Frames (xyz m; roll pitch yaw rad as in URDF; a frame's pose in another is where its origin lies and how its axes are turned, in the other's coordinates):
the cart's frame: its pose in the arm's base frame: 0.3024 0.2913 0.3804 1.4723 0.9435 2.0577
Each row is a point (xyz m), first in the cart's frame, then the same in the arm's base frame.
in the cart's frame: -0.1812 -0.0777 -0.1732
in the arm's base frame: 0.2423 0.0527 0.4717
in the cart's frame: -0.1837 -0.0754 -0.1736
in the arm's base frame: 0.2416 0.0527 0.4751
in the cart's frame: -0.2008 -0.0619 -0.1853
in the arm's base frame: 0.2302 0.0466 0.4961
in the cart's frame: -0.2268 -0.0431 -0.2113
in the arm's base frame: 0.2067 0.0317 0.5266
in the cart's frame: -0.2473 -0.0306 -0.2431
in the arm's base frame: 0.1798 0.0123 0.5487
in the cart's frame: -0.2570 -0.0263 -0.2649
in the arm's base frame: 0.1621 -0.0015 0.5578
